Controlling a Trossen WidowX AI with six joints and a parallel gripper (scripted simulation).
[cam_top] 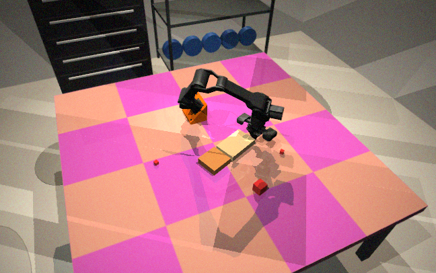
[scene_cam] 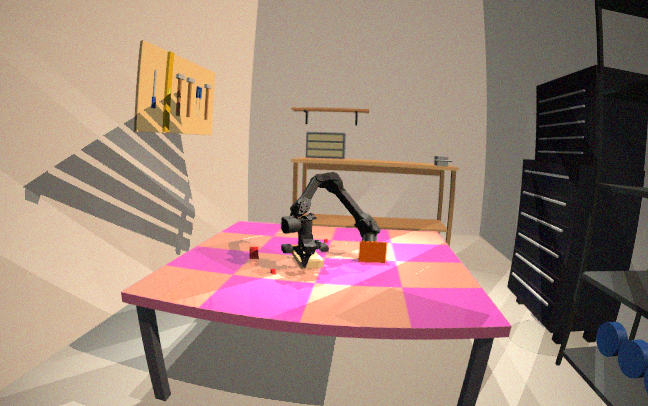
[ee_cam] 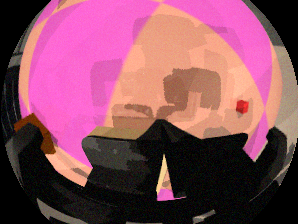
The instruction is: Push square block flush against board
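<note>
Now: gripper tip 100 mm to the left of the board and 10 mm below it. Round my gripper tip: square block (50 mm ahead, 230 mm to the right, 10 mm above); then red cube (250 mm ahead, 120 mm to the right, 10 mm above).
</note>
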